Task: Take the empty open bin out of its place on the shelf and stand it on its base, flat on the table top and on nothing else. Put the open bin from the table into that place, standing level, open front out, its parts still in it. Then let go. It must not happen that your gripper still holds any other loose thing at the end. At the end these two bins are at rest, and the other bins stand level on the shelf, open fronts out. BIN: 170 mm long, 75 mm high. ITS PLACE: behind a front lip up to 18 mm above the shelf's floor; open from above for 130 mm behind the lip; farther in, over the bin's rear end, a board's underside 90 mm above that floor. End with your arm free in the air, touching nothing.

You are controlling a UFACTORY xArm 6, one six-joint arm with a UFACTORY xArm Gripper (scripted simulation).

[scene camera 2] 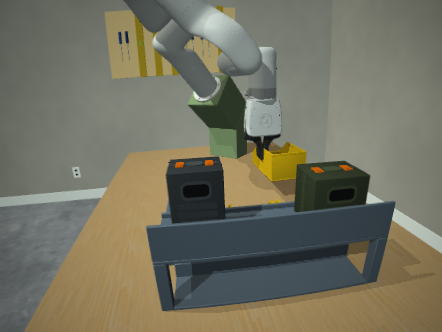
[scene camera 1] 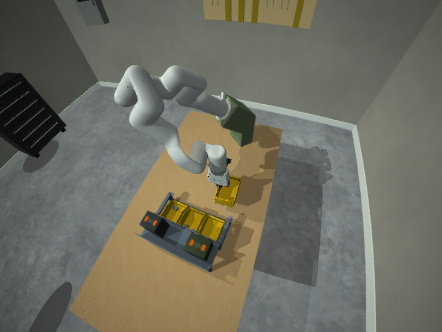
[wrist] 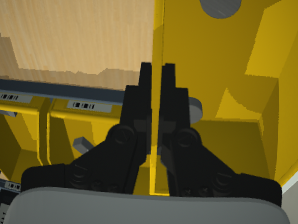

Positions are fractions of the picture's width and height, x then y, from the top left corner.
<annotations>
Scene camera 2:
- my gripper: 0.59, 0.48
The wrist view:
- my gripper: 0.53, 0.37
</annotations>
